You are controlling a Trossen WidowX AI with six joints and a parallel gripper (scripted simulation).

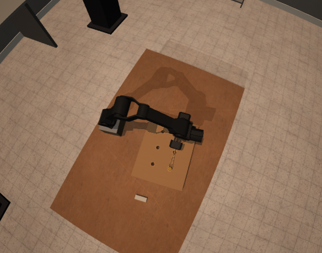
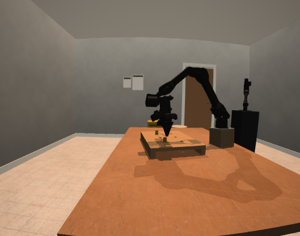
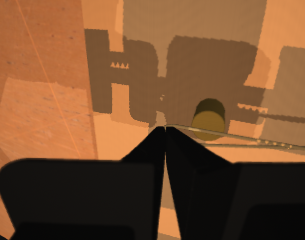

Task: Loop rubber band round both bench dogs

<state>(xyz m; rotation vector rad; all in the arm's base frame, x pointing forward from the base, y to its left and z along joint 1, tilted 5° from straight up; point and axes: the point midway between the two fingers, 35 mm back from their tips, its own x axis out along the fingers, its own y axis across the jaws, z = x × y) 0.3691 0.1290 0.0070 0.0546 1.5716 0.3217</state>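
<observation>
The wooden board is 20 mm behind my hand, 110 mm to the right of it and 90 mm below it. The rest, counted from my hand: small white block (30 mm behind, 410 mm to the right, 110 mm below).
</observation>
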